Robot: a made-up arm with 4 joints.
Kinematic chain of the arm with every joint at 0, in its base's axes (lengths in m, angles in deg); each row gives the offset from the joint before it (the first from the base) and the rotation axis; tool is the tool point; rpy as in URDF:
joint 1: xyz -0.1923 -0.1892 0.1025 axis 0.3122 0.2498 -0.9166
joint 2: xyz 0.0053 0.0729 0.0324 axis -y
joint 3: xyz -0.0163 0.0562 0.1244 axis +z
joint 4: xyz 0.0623 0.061 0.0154 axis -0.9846 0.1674 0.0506
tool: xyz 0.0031 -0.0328 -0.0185 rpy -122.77 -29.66 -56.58
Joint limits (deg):
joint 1: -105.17..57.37
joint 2: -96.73..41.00
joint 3: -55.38..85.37
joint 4: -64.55..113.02
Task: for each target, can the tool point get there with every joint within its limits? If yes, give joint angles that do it. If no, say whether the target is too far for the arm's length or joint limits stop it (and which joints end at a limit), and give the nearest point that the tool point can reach.
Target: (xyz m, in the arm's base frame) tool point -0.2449 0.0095 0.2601
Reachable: yes | joints 2.74 24.52 66.70 29.08
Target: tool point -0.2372 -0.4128 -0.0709
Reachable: no: joint limits stop it (at a limit: joint 1, joint 2, joint 3, joint 4) | nearest point -0.3741 -0.3409 0.0458 | short by 0.194 m
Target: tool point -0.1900 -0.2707 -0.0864
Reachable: no: joint limits stop it (at a limit: joint 1, joint 2, joint 4) | nearest point -0.2717 -0.1164 -0.0296 | short by 0.184 m
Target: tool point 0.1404 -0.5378 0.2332
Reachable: no: too far | nearest point 0.0065 -0.2976 0.1841 | short by 0.279 m
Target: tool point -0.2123 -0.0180 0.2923
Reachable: yes | joints -21.58 4.81 -20.25 86.01
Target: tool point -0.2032 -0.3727 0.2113
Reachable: no: joint limits stop it (at a limit: joint 1, joint 3) | nearest point -0.0572 -0.2625 0.2357 | short by 0.185 m
